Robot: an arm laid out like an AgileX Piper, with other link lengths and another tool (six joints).
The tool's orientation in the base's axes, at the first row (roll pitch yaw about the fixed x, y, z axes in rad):
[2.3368, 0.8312, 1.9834]
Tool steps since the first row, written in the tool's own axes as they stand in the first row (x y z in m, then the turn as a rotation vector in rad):
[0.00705, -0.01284, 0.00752, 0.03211, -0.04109, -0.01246]
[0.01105, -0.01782, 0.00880, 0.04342, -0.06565, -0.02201]
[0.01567, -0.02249, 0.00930, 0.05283, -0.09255, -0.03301]
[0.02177, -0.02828, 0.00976, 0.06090, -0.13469, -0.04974]
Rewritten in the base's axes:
[-0.00081, -0.00683, -0.01496, -0.03679, -0.00939, -0.03786]
[-0.00288, -0.00841, -0.02093, -0.05846, -0.01950, -0.05368]
[-0.00567, -0.00922, -0.02685, -0.08187, -0.03230, -0.06856]
[-0.00936, -0.00997, -0.03438, -0.11630, -0.05657, -0.08717]

